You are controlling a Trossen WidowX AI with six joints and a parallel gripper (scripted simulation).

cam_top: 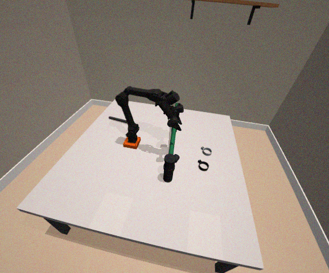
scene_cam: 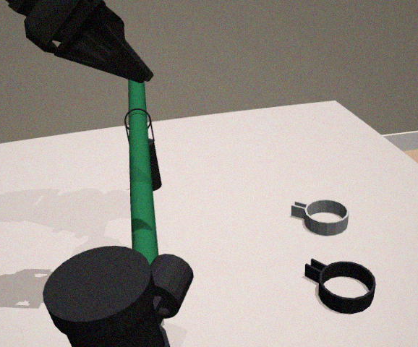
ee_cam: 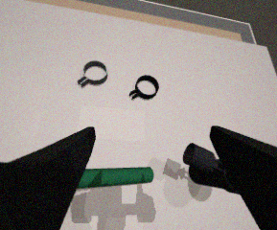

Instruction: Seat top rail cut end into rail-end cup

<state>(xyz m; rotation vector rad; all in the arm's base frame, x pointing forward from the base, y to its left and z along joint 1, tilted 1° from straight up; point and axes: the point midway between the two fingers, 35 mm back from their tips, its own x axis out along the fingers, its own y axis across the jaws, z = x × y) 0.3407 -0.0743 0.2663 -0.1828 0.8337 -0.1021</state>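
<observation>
Now: gripper tip 2 cm past the rail-end cup, 14 cm to the left of it and 15 cm above it. The rest, counted from my gripper tip: small post (5 cm behind, 30 cm to the left, 17 cm below).
</observation>
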